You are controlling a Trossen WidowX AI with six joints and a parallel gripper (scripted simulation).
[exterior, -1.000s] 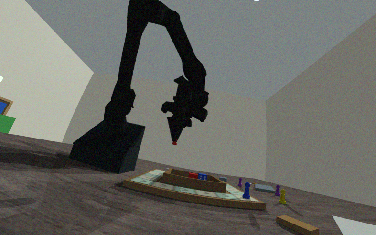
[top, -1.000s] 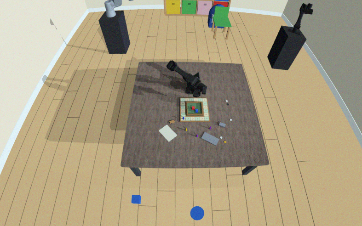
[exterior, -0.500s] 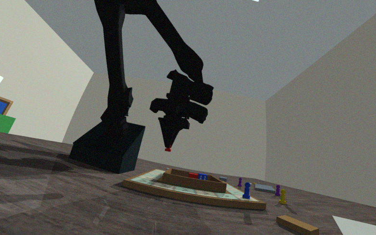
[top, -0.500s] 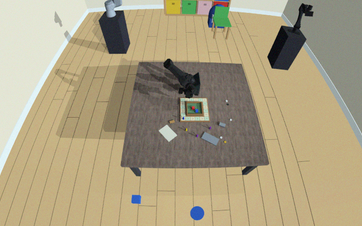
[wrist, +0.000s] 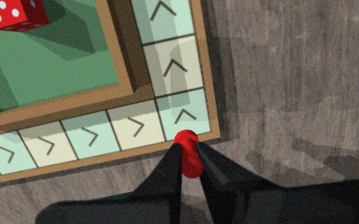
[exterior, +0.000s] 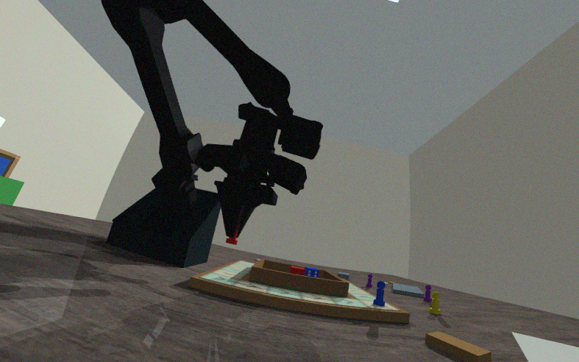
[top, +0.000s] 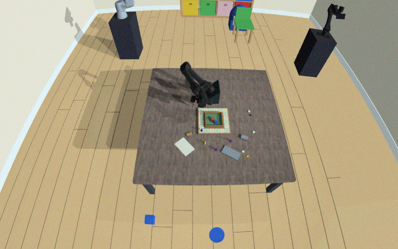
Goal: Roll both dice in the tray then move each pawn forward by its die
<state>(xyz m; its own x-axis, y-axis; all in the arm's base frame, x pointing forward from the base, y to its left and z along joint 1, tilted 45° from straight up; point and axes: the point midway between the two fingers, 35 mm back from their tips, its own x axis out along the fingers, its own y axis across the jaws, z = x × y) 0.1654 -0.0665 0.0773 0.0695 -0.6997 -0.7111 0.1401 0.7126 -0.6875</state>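
Right now my gripper tip is 230 mm short of the blue pawn, 10 mm to the right of it and 40 mm above it. From my gripper tip the other things lie so: yellow pawn: 340 mm ahead, 40 mm to the left, 60 mm below; then red pawn: 10 mm above; then wooden block: 260 mm ahead, 100 mm to the right, 70 mm below.
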